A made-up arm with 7 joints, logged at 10 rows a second.
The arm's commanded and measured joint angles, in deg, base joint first. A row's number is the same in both.
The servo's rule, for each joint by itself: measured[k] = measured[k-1] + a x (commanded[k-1-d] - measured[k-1]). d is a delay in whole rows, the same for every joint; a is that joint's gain. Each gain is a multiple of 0.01, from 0.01 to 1. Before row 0 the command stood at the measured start. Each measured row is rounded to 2 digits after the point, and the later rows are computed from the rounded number. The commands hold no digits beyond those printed.
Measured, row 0:
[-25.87, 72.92, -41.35, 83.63, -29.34, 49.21, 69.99]
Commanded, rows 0 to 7:
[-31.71, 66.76, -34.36, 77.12, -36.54, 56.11, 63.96]
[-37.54, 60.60, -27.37, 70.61, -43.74, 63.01, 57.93]
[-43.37, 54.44, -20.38, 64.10, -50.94, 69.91, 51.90]
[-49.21, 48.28, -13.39, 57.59, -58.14, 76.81, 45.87]
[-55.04, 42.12, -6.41, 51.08, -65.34, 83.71, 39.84]
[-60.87, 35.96, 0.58, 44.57, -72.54, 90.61, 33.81]
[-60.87, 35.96, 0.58, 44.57, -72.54, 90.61, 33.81]
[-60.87, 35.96, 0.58, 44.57, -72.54, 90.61, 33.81]
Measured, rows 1 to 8:
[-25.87, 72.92, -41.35, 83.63, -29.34, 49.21, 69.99]
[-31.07, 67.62, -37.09, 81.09, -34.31, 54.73, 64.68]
[-36.83, 61.58, -31.16, 77.00, -40.82, 61.35, 58.74]
[-42.65, 55.44, -24.58, 71.97, -47.80, 68.20, 52.72]
[-48.49, 49.28, -17.75, 66.36, -54.93, 75.09, 46.69]
[-54.32, 43.12, -10.83, 60.40, -62.11, 81.99, 40.66]
[-60.15, 36.96, -3.87, 54.23, -69.31, 88.89, 34.63]
[-60.79, 36.10, -1.16, 50.46, -71.54, 90.27, 33.91]
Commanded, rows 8 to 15:
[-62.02, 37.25, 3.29, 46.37, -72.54, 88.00, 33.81]
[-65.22, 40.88, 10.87, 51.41, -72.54, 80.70, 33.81]
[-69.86, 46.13, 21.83, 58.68, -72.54, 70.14, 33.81]
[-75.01, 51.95, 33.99, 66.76, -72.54, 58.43, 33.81]
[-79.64, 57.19, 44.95, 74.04, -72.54, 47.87, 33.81]
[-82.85, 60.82, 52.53, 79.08, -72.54, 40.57, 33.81]
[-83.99, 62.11, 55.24, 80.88, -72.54, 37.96, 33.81]
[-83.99, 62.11, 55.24, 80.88, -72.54, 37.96, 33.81]
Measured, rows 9 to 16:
[-60.86, 35.98, -0.10, 48.16, -72.23, 90.54, 33.82]
[-61.89, 37.07, 1.97, 47.46, -72.44, 88.51, 33.81]
[-64.85, 40.35, 7.40, 49.00, -72.51, 82.26, 33.81]
[-69.31, 45.32, 16.20, 52.78, -72.53, 72.56, 33.81]
[-74.38, 51.02, 27.05, 58.23, -72.54, 61.26, 33.81]
[-79.06, 56.33, 37.97, 64.40, -72.54, 50.55, 33.81]
[-82.43, 60.19, 46.85, 70.13, -72.54, 42.57, 33.81]
[-83.82, 61.84, 51.97, 74.32, -72.54, 38.88, 33.81]

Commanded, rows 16 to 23:
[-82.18, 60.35, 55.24, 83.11, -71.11, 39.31, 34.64]
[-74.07, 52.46, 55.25, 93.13, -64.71, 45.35, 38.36]
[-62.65, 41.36, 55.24, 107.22, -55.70, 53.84, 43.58]
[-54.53, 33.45, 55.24, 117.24, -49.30, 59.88, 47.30]
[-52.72, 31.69, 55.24, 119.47, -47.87, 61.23, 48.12]
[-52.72, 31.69, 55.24, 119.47, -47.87, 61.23, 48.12]
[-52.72, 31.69, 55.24, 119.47, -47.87, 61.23, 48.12]
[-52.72, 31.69, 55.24, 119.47, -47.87, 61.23, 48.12]
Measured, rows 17 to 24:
[-83.97, 62.07, 53.96, 76.88, -72.54, 38.14, 33.81]
[-82.38, 60.59, 54.74, 79.31, -71.55, 39.08, 34.54]
[-74.98, 53.60, 55.05, 84.70, -66.83, 44.10, 37.90]
[-64.01, 43.07, 55.17, 93.48, -59.15, 51.89, 42.90]
[-55.57, 34.80, 55.21, 102.75, -52.35, 58.28, 46.77]
[-53.03, 32.13, 55.23, 109.27, -49.26, 60.64, 47.96]
[-52.75, 31.75, 55.24, 113.25, -48.30, 61.11, 48.10]
[-52.72, 31.70, 55.24, 115.68, -48.00, 61.21, 48.12]

